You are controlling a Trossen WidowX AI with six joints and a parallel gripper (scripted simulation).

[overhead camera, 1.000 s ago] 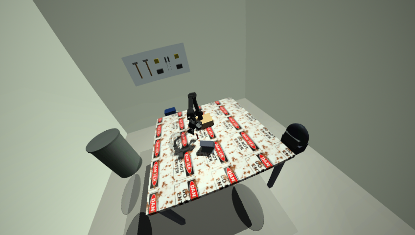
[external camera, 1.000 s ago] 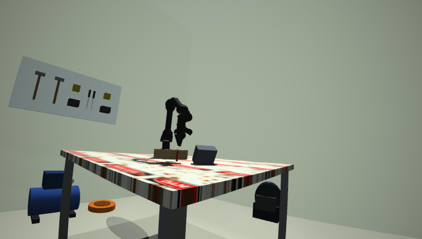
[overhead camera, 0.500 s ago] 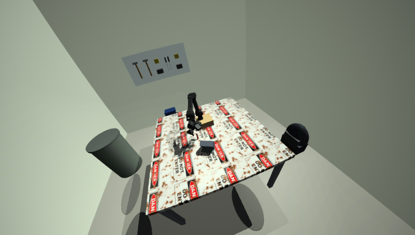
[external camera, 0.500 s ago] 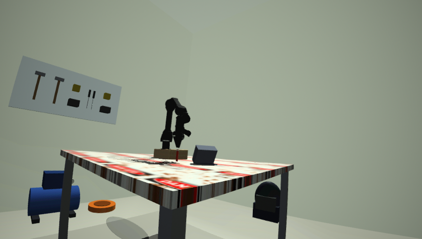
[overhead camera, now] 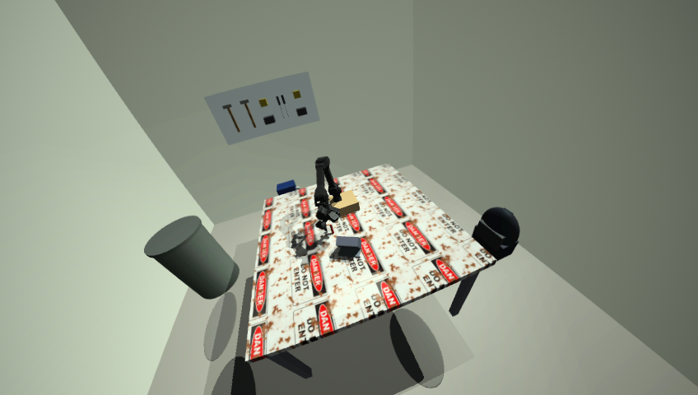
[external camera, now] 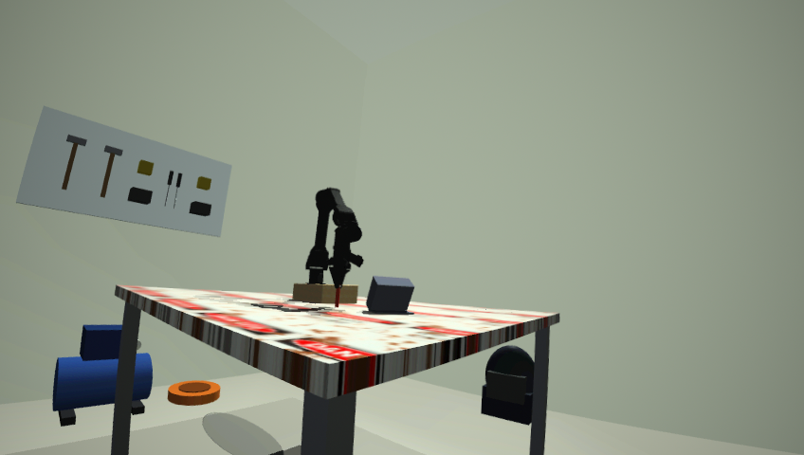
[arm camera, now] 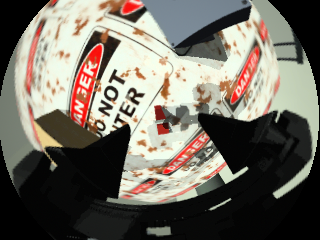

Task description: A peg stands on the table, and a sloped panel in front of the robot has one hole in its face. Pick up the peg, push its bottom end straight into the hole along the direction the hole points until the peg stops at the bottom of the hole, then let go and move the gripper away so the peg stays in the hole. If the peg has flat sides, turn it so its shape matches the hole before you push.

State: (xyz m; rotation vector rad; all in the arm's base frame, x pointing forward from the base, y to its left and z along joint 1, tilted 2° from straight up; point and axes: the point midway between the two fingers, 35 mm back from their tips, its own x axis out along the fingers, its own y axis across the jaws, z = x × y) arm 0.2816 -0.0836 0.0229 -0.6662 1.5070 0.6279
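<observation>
Now: the red peg 10 mm below my gripper tip. The rest, counted from my gripper tip: grey sloped panel: 160 mm ahead, 90 mm to the left, 10 mm below.
</observation>
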